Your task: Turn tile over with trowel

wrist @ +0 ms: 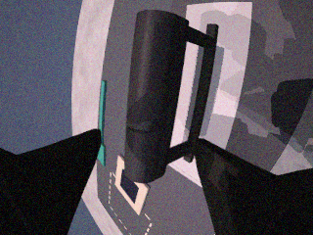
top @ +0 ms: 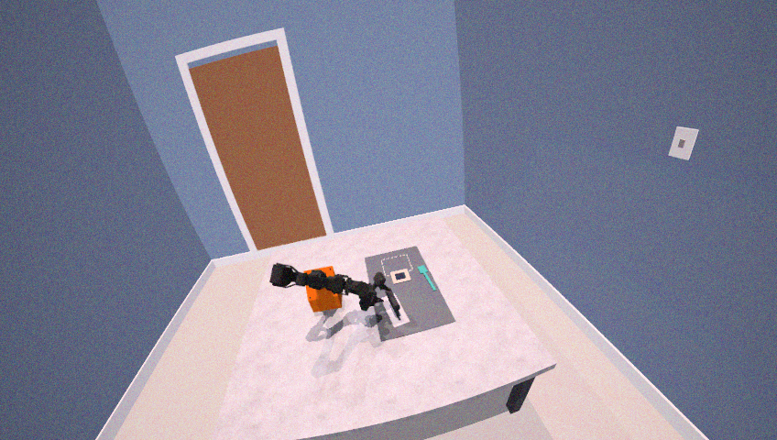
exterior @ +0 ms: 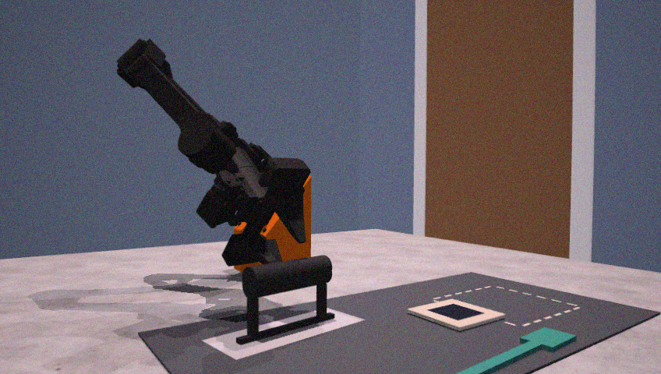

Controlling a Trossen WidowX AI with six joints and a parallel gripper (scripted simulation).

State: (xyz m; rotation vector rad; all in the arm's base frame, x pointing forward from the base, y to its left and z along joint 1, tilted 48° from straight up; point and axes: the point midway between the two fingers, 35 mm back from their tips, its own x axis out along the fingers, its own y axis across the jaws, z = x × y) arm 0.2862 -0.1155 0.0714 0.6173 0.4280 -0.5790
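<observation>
Now: the dark mat 15 cm to the left of my gripper tip, 11 cm below it and 9 cm ahead of it. Also, from my gripper tip: tile: 21 cm to the left, 9 cm ahead, 8 cm below; teal t-shaped tool: 22 cm ahead, 18 cm to the left, 8 cm below.
</observation>
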